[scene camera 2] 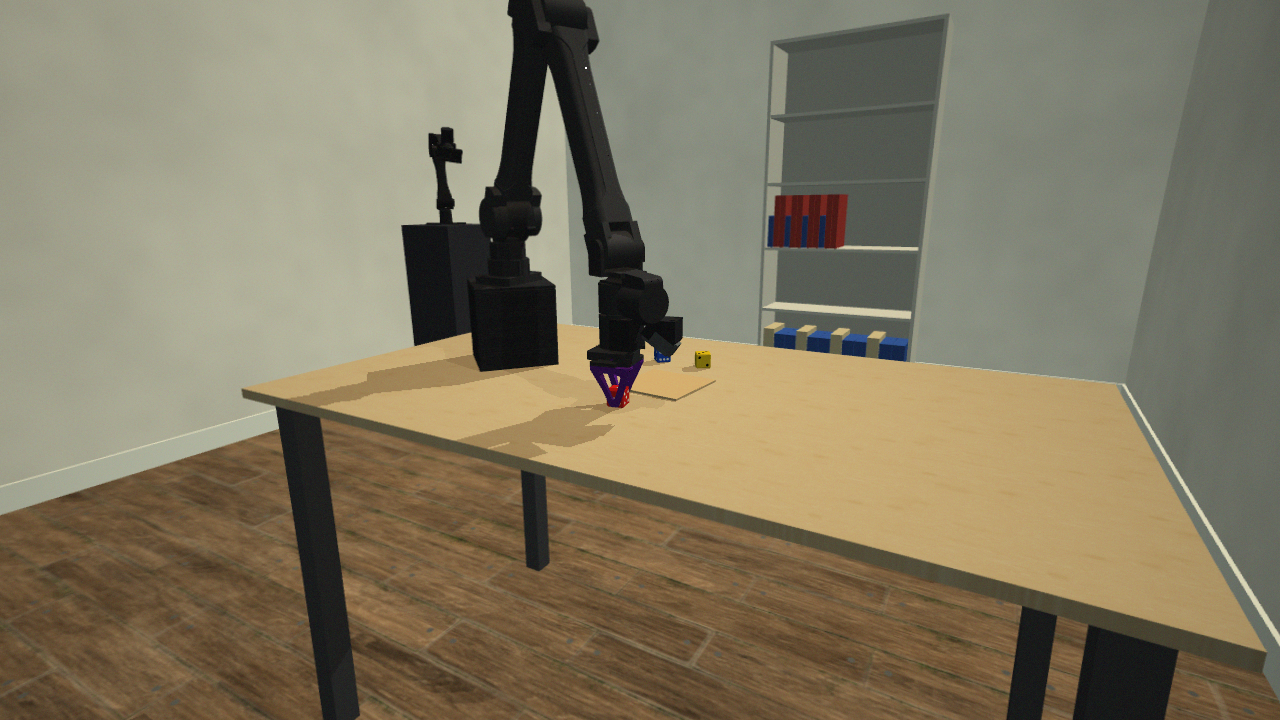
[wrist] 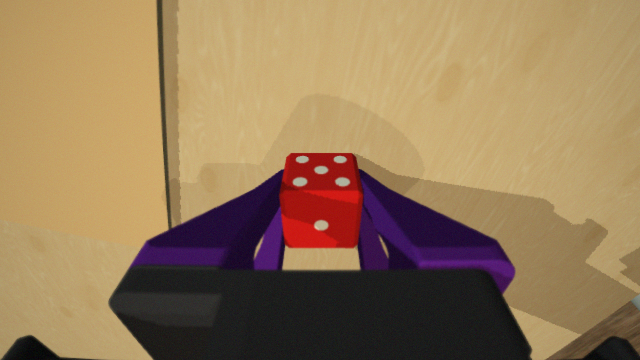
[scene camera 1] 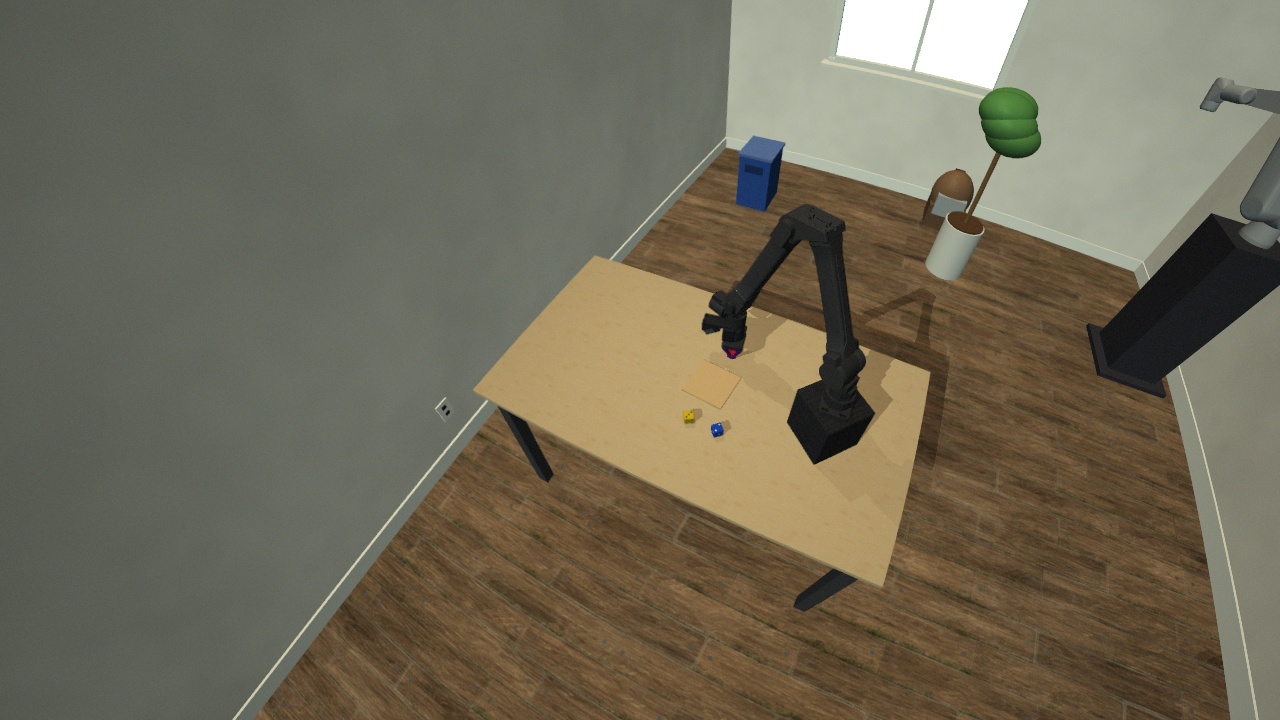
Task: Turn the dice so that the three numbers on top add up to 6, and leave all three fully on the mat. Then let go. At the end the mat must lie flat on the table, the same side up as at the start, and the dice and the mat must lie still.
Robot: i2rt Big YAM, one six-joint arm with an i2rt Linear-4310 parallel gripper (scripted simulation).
In view: the gripper (scene camera 2: 617,404), a tan mat (scene camera 2: 667,385) and a red die (wrist: 321,196).
The tan mat is seen too in the wrist view (wrist: 91,159). The gripper is seen too in the wrist view (wrist: 321,181).
